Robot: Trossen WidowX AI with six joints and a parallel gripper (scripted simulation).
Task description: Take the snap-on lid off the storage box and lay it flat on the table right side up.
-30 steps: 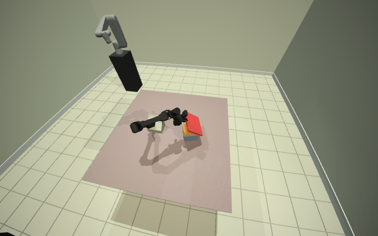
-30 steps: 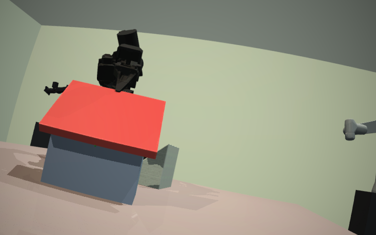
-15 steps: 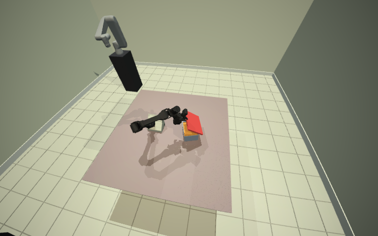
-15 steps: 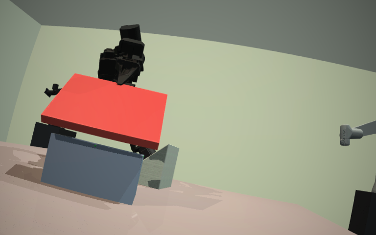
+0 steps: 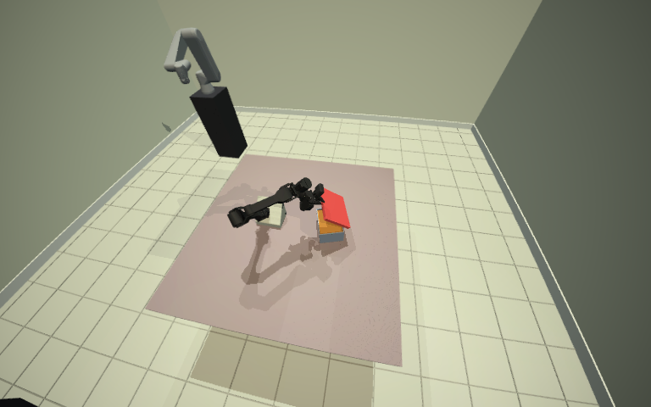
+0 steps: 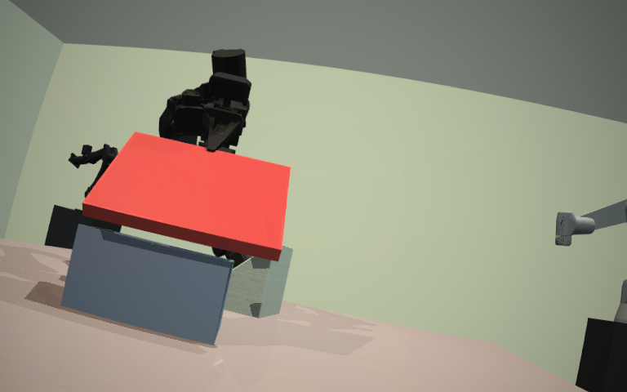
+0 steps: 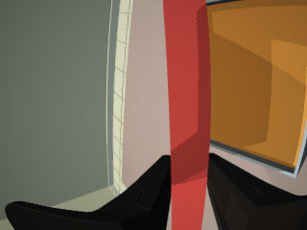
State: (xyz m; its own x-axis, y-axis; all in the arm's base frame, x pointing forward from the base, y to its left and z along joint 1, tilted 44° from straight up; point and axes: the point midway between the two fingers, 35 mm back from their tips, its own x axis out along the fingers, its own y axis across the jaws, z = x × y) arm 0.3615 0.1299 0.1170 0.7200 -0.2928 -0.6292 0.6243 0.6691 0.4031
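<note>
My gripper tip is 60 mm short of the red lid, 20 mm to the right of it and 50 mm above it. From my gripper tip the other things lie so: storage box: 40 mm ahead, 20 mm to the right, 180 mm below.
</note>
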